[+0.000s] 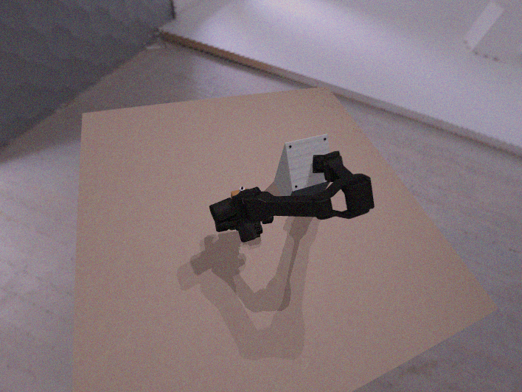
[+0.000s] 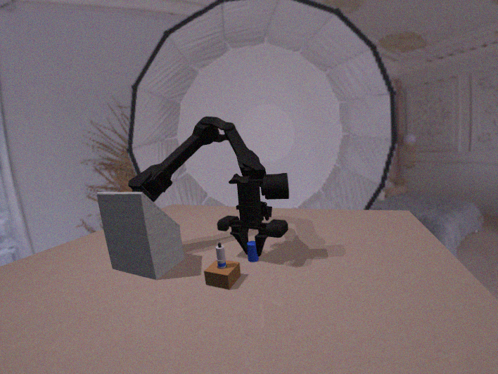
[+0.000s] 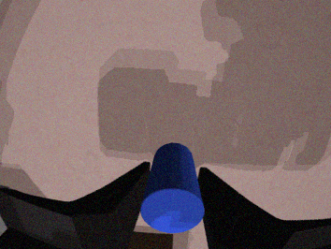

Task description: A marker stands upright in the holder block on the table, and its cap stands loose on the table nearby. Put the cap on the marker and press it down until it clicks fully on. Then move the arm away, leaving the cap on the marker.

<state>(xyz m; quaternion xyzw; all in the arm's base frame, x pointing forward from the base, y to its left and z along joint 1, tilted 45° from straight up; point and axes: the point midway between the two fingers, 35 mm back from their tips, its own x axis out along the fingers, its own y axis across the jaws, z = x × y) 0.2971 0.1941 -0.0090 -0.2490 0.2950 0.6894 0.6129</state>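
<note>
Right now the brown holder block is 12 cm to the right of my gripper tip and 2 cm behind it. Round my gripper tip: blue cap (1 cm above).
</note>
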